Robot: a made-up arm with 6 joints.
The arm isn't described. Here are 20 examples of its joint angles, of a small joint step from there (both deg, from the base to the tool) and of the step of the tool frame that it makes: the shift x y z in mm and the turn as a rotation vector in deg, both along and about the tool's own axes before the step.
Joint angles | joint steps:
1: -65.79 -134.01 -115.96 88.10 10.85 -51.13 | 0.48 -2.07 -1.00 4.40 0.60 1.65
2: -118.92 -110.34 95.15 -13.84 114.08 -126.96 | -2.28 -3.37 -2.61 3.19 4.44 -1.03
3: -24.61 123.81 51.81 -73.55 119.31 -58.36 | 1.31 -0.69 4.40 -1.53 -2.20 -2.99
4: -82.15 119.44 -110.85 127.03 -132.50 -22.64 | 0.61 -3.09 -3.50 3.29 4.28 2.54
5: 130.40 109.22 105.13 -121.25 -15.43 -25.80 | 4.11 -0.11 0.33 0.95 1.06 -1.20
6: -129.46 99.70 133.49 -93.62 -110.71 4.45 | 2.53 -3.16 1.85 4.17 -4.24 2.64
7: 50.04 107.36 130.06 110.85 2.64 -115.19 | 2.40 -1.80 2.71 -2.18 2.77 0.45
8: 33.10 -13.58 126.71 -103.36 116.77 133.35 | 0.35 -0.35 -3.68 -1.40 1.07 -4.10
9: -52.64 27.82 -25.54 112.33 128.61 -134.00 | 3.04 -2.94 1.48 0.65 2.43 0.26
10: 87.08 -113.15 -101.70 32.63 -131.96 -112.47 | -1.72 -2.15 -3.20 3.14 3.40 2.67
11: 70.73 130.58 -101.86 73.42 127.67 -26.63 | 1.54 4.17 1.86 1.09 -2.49 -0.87
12: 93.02 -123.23 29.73 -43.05 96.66 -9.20 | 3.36 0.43 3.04 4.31 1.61 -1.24
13: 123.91 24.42 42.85 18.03 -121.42 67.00 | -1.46 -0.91 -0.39 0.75 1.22 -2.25
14: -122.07 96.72 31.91 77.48 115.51 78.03 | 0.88 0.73 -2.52 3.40 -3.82 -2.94
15: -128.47 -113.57 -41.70 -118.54 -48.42 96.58 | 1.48 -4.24 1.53 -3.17 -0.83 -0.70
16: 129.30 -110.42 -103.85 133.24 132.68 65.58 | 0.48 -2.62 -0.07 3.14 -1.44 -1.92
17: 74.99 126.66 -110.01 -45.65 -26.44 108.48 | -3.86 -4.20 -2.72 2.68 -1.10 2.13
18: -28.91 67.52 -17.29 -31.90 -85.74 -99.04 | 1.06 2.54 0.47 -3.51 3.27 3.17
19: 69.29 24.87 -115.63 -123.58 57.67 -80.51 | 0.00 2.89 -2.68 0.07 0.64 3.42
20: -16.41 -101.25 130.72 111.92 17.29 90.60 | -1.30 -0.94 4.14 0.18 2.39 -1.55
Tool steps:
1: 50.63 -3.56 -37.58 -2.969 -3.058 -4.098
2: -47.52 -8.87 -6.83 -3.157 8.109 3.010
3: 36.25 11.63 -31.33 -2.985 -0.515 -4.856
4: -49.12 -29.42 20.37 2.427 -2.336 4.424
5: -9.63 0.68 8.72 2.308 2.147 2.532
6: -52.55 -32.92 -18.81 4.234 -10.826 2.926
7: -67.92 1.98 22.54 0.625 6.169 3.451
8: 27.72 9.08 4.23 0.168 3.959 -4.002
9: 6.82 5.58 0.05 0.041 -0.578 -1.465
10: -74.67 -60.84 -7.18 -3.687 2.987 5.119
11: -37.18 3.44 18.98 3.039 1.721 2.932
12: 54.40 -5.42 15.49 0.356 -2.268 -6.314
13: -19.73 -1.15 11.29 0.630 2.906 1.232
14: -12.74 -14.96 -37.01 -4.414 -1.531 -0.099
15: 57.18 20.03 -48.18 -5.374 2.492 -4.961
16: 33.37 0.76 2.59 0.510 -1.325 -3.827
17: 53.29 0.80 -3.82 1.040 3.824 0.712
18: -11.46 -0.24 5.59 0.721 0.139 0.391
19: 3.32 -1.05 3.04 -0.350 -6.407 1.440
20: 20.84 11.85 -22.56 -2.817 6.833 -1.073
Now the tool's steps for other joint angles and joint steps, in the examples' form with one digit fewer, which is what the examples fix.
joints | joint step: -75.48 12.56 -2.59 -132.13 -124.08 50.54 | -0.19 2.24 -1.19 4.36 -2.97 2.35
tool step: -15.5 -35.7 46.5 6.56 -6.09 0.97
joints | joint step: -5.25 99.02 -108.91 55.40 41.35 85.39 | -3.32 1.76 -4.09 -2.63 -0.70 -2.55
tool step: 20.9 -17.8 89.4 7.00 4.97 -1.76
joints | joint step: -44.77 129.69 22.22 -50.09 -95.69 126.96 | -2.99 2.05 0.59 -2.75 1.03 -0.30
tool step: -16.2 -4.3 19.3 1.27 1.15 1.39
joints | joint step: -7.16 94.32 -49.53 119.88 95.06 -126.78 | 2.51 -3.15 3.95 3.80 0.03 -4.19
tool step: -55.7 -9.1 -2.7 -1.33 2.94 6.46
